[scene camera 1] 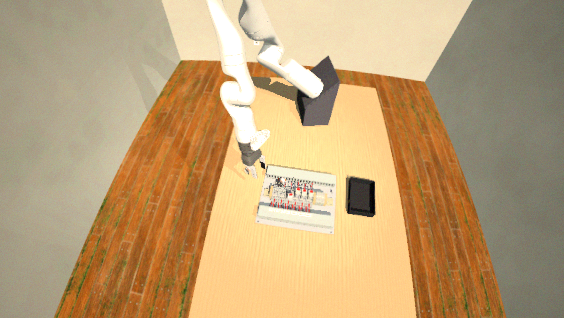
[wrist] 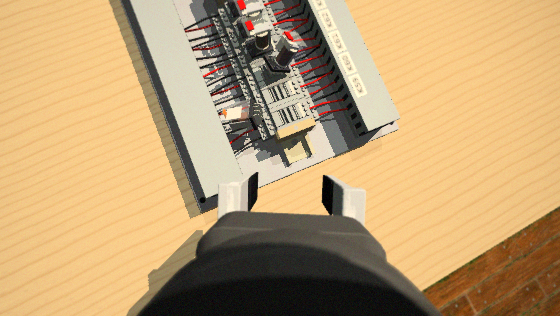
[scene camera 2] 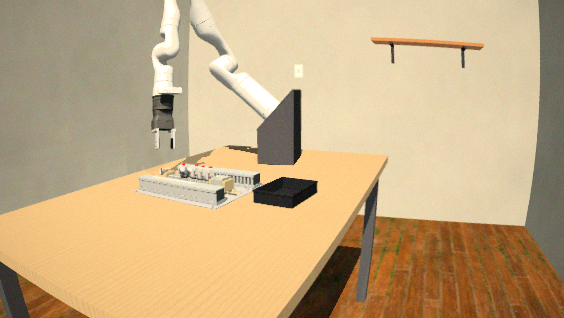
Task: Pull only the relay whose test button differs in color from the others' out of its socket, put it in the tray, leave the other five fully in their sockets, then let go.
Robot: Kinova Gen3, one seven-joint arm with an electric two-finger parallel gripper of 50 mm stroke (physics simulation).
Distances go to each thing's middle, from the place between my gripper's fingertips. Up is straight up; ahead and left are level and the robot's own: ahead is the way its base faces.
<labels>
My gripper is now 17 cm to the right of the panel (scene camera 1: 268, 182), 10 cm above it and 5 cm short of it.
</labels>
